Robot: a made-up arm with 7 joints.
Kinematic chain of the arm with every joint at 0, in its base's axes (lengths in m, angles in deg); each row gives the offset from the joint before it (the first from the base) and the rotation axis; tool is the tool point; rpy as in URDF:
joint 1: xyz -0.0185 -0.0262 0.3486 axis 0 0.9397 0.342
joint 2: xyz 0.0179 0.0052 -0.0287 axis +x
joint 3: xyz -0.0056 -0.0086 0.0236 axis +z
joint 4: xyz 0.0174 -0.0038 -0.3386 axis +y
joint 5: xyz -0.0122 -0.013 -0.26 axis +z
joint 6: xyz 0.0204 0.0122 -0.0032 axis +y
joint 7: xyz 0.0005 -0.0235 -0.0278 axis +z
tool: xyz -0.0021 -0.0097 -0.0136 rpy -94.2 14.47 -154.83
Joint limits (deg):
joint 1: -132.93..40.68
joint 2: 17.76..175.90
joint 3: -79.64..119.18
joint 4: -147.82..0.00
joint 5: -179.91..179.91
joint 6: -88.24..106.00
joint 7: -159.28..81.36
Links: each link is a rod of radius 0.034 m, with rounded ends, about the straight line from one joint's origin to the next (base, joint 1, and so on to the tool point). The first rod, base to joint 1, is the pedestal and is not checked.
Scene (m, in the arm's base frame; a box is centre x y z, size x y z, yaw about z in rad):
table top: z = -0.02
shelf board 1: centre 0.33 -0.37 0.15 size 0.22 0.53 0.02 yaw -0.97
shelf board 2: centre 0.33 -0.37 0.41 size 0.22 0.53 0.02 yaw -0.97
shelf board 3: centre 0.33 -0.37 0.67 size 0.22 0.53 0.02 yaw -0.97
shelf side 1: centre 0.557 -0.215 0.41 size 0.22 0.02 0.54 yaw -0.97
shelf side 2: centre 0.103 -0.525 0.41 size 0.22 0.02 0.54 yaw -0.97
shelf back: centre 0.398 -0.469 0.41 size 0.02 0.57 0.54 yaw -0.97
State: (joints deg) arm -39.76 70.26 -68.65 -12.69 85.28 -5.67 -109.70
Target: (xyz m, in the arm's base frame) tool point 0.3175 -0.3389 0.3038
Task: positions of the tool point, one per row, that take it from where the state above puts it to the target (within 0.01 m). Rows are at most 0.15 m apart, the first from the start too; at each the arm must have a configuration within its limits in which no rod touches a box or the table.
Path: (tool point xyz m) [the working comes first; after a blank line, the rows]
Joints at the target: -73.29 18.01 -62.92 -96.24 80.79 -8.12 -107.74
Straight joint move there: touches shelf board 1, shelf side 1.

1: 0.3932 0.4021 0.1274
2: 0.4463 0.3059 0.1083
3: 0.4775 0.2004 0.1072
4: 0.4842 0.0942 0.1223
5: 0.4659 -0.0042 0.1507
6: 0.4249 -0.0871 0.1878
7: 0.3654 -0.1485 0.2289
8: 0.2937 -0.1842 0.2691
9: 0.2173 -0.1928 0.3038
10: 0.2576 -0.2413 0.3037
11: 0.2912 -0.2903 0.3040
12: 0.3175 -0.3389 0.3038

